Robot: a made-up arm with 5 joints.
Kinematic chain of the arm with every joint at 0, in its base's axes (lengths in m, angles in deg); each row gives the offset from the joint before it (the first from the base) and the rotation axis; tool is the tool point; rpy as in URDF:
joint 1: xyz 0.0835 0 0.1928 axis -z
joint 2: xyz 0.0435 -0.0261 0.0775 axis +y
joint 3: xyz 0.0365 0 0.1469 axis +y
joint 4: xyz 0.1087 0 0.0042 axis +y
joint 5: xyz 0.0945 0.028 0 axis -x
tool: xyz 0 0 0 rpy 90 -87.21 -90
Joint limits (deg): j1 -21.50..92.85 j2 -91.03..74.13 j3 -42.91..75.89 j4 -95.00..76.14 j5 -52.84..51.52
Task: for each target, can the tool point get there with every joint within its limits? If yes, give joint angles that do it. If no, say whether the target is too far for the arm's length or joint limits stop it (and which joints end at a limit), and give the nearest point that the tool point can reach.
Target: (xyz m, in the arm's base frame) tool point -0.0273 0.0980 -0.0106
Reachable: no: joint limits stop it (at a limit: joint 1, joint 2) | nearest point 0.1363 0.0228 0.1255 | short by 0.226 m
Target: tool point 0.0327 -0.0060 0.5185
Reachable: yes | joints -8.83 -72.05 25.57 -67.21 10.18
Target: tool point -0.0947 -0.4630 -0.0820
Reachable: no: too far | nearest point 0.0695 -0.3189 0.1146 | short by 0.294 m
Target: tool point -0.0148 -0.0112 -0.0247
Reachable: no: joint limits stop it (at a limit: joint 1, joint 2) | nearest point 0.0809 -0.0907 0.1007 | short by 0.177 m
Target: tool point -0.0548 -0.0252 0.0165
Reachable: no: joint limits stop it (at a limit: joint 1, joint 2) | nearest point 0.0811 -0.0866 0.1033 | short by 0.173 m
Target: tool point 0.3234 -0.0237 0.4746
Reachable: yes | joints 6.09 -12.81 6.67 -17.04 -32.84
